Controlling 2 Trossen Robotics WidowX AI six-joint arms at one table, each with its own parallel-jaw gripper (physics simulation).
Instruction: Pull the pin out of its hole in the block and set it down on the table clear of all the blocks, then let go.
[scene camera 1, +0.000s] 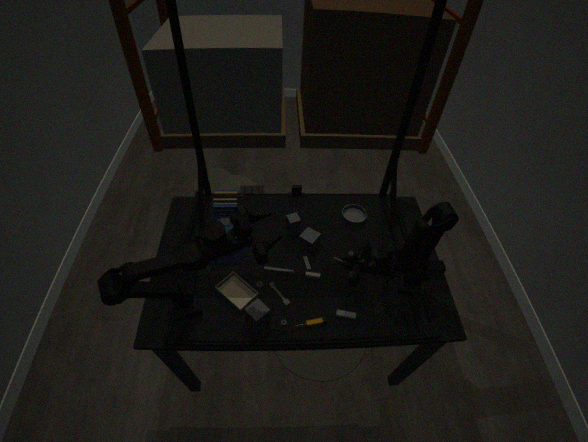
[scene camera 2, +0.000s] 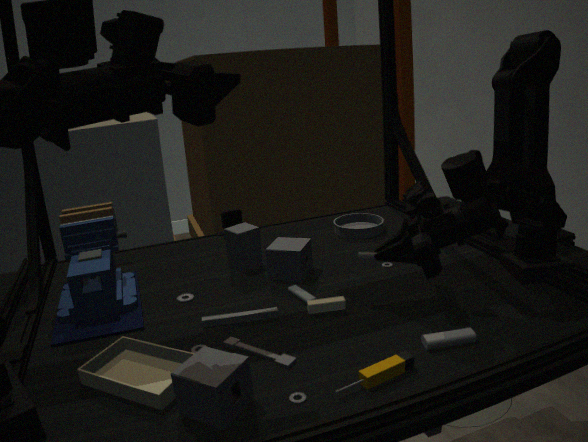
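A thin pale pin sticks out from the fingertips of my left gripper, which is shut on it low over the table. The pin is nearly level and apart from the blocks; whether it touches the table I cannot tell. A grey block stands to the picture's left of it, with a taller grey block behind. A third grey block, with a hole in its side, stands at the front. My right gripper is open and empty, high above the table.
A round dish stands behind the left gripper, and a washer lies close to it. A cream tray, a yellow screwdriver, a grey cylinder and a blue vise also stand or lie around.
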